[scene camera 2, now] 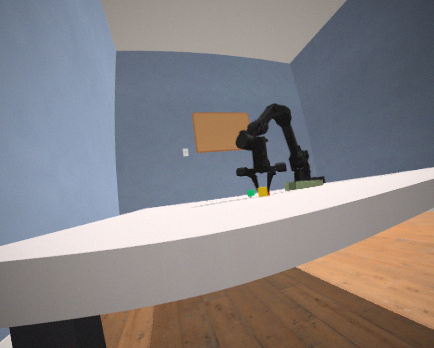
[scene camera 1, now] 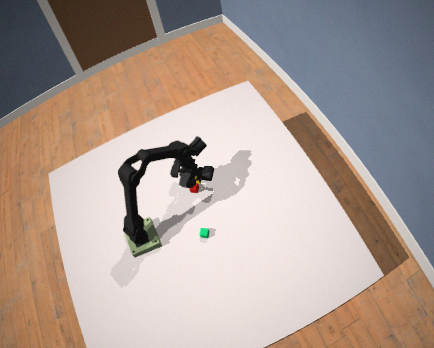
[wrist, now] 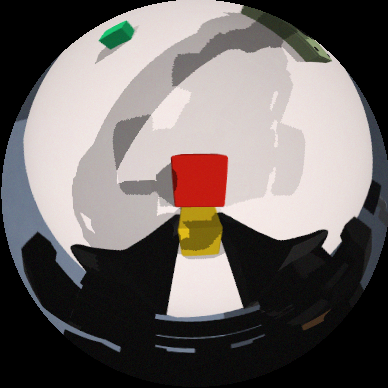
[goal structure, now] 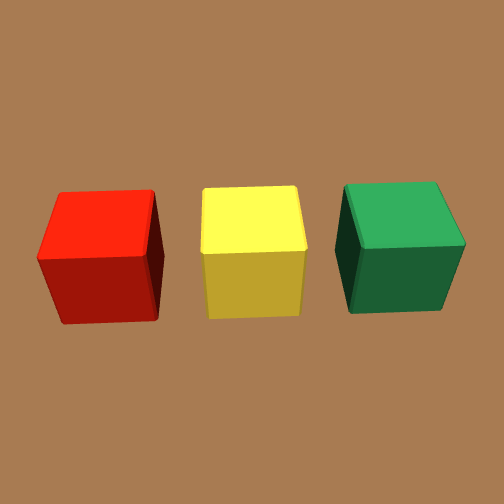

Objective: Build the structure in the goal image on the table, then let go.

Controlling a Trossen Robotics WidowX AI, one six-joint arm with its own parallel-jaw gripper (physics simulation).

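Places are measured from the arm's base along level axes (x left, y ahead, z down), in millimetres.
Pixels of known places: gripper, fingertip midpoint: (scene camera 2: 263, 192) (scene camera 1: 196, 181) (wrist: 198, 217); arm's base, link origin: (scene camera 2: 301, 181) (scene camera 1: 140, 238).
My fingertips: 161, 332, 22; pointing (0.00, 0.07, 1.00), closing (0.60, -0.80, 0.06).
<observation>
For each thing: its middle in the pictures, then the offset to it from my fingertips, as dx, dy, dz. Level surfaces: height alone.
- yellow cube, body centre: (wrist: 198, 230) (scene camera 2: 263, 191) (scene camera 1: 197, 178) +10, +7, -3
- red cube, body centre: (wrist: 198, 176) (scene camera 2: 264, 191) (scene camera 1: 194, 187) -29, -23, -2
- green cube, body centre: (scene camera 1: 204, 233) (scene camera 2: 251, 193) -250, -69, -2
- white table, surface height: dz +14
A yellow cube (scene camera 1: 198, 182) (scene camera 2: 263, 191) (wrist: 200, 240) is between the fingers of my gripper (scene camera 1: 196, 180) (scene camera 2: 263, 189) (wrist: 198, 217), which is shut on it. The cube is at or very near the table top. A red cube (scene camera 1: 194, 189) (scene camera 2: 269, 193) (wrist: 200, 180) stands on the table right beside the yellow one, on the robot base's side. In the wrist view their edges meet and no gap shows. A green cube (scene camera 1: 204, 233) (scene camera 2: 251, 193) (wrist: 117, 35) lies on the table, well apart from both. The fingers partly hide the yellow cube.
The white table (scene camera 1: 280, 240) (scene camera 2: 150, 230) (wrist: 65, 125) carries the arm's green base plate (scene camera 1: 155, 243) (scene camera 2: 305, 185) (wrist: 312, 52). The arm arches from the base over the table. Shadows of the arm fall around the cubes.
</observation>
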